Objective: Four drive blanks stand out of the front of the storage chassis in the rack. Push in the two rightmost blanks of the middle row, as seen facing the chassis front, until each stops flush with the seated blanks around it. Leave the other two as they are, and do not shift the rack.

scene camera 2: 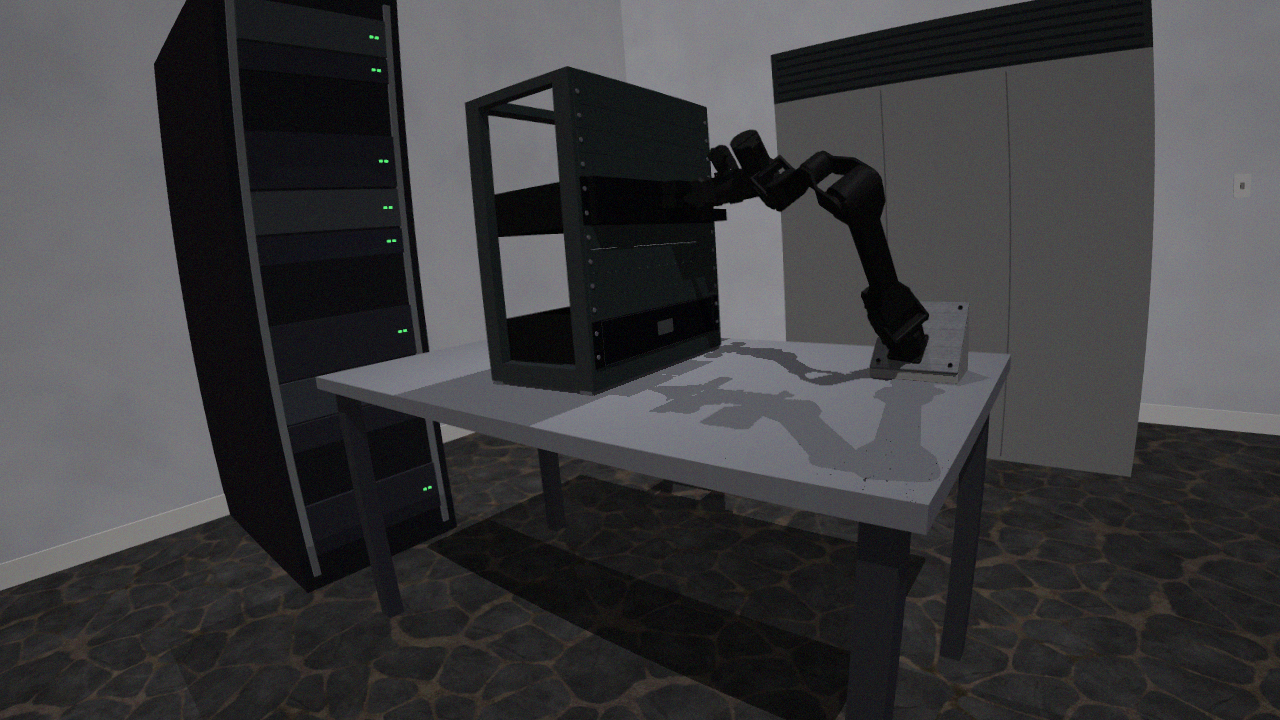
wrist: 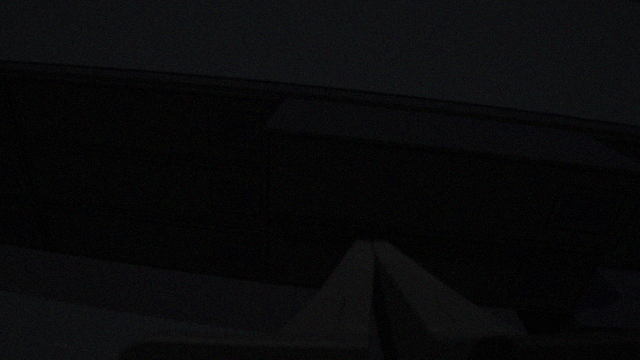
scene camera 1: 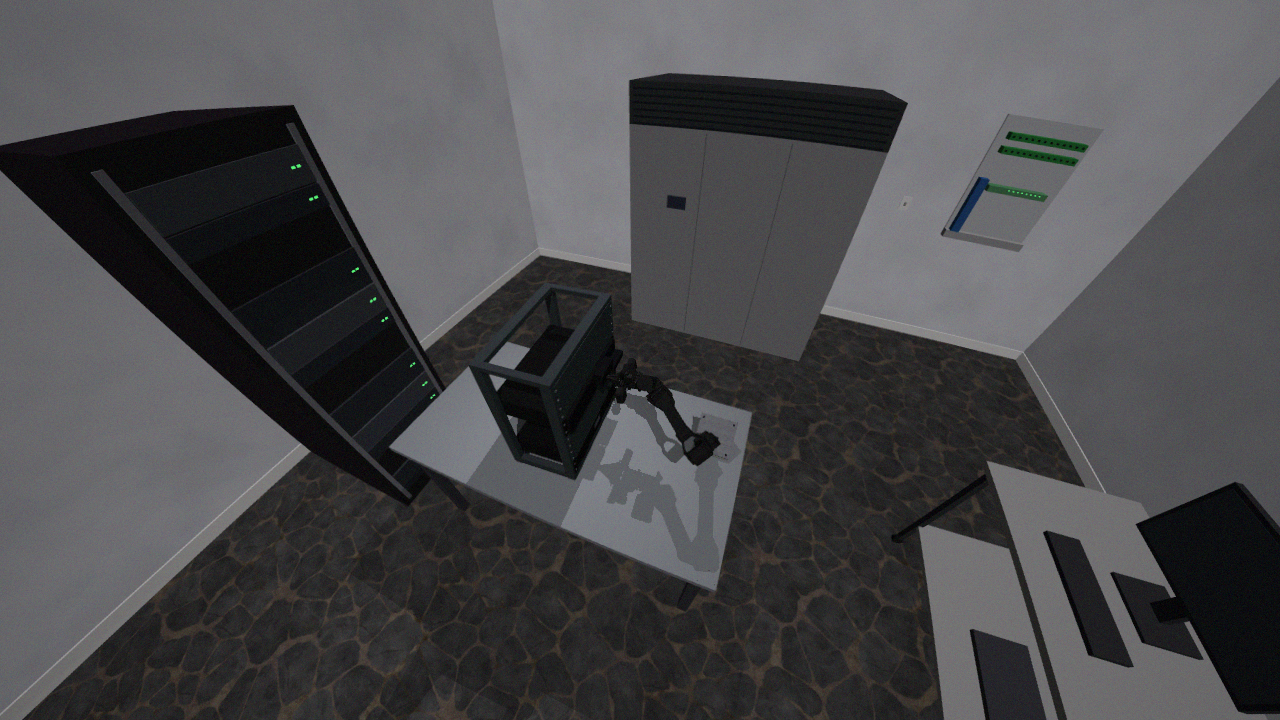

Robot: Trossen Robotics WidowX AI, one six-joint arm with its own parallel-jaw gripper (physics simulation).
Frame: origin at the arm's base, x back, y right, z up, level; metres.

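Seen in the pictures: gripper, between the fingertips: (scene camera 2: 684, 198) (wrist: 369, 252) (scene camera 1: 606, 377); arm's base, origin of its link: (scene camera 2: 908, 347) (scene camera 1: 709, 441).
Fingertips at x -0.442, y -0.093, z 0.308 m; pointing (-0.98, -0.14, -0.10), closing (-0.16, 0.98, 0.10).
Note:
Offsets run from my fingertips to a thing's top centre. "*": to the spot under its first point. Level surfaces: height alone.
The storage chassis @(* dx -0.009, dy -0.178, dz +0.000 m) (scene camera 2: 622, 198) is a dark unit across the upper half of the open rack (scene camera 1: 556, 429) (scene camera 2: 574, 268). My gripper (scene camera 1: 612, 381) (scene camera 2: 684, 193) (wrist: 369, 252) is shut and empty, with its fingertips at the chassis front. In the wrist view a wide dark block @(* dx +0.001, dy +0.019, dz +0.026 m) (wrist: 450, 190) stands out right of the middle, and its top face shows paler. The fingertips overlap its lower part; contact cannot be told. Part of another blank @(dx -0.072, dy +0.123, dz -0.019 m) (wrist: 619, 286) stands out at the lower right. One dark blank @(* dx -0.015, dy +0.148, dz -0.032 m) (scene camera 2: 719, 214) juts past the chassis's far edge in scene camera 2. Seams and row borders are too dark to separate.
The rack stands on a white table @(dz -0.363 m) (scene camera 1: 447, 438) (scene camera 2: 429, 402). The arm's base plate (scene camera 1: 729, 438) (scene camera 2: 948, 331) is at the opposite table end. A second dark unit (scene camera 2: 644, 331) sits low in the rack. A tall server cabinet (scene camera 1: 268, 268) (scene camera 2: 313, 268) stands behind the table.

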